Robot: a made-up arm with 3 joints. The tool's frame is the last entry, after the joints.
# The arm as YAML. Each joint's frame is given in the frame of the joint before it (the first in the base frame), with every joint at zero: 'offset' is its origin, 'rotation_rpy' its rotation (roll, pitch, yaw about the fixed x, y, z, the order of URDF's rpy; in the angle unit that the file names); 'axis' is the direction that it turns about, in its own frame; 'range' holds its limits. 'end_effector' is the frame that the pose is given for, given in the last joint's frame.
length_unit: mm
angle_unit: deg
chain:
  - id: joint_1
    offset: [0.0, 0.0, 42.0]
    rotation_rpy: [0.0, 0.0, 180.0]
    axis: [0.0, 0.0, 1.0]
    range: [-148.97, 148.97]
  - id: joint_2
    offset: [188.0, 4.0, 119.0]
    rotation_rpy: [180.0, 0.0, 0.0]
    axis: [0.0, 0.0, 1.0]
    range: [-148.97, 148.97]
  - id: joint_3
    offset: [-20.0, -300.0, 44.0]
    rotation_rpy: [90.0, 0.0, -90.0]
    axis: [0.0, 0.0, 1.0]
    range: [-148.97, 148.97]
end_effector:
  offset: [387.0, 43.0, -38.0]
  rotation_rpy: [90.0, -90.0, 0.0]
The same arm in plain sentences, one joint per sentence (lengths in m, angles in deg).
The arm has three revolute joints in a row. What follows holds with every joint at zero, and every direction is one of the base frame's. The first joint is mounted 0.0420 m along +z from the base frame's origin and turns about +z, from -148.97 to 148.97 deg. The second joint is mounted 0.1880 m along -x and 0.0040 m along -y and 0.1190 m along +z from the first joint and turns about -z, from -148.97 to 148.97 deg. The third joint is mounted 0.0200 m along +x and 0.3000 m along -y and 0.0440 m along -z from the second joint and turns about +x, from -148.97 to 148.97 deg. The tool frame, which is the frame that the pose is given for, is mounted 0.0380 m along -x and 0.3870 m along -y and 0.0430 m along -z from the third joint; its axes are parallel to the base frame's.
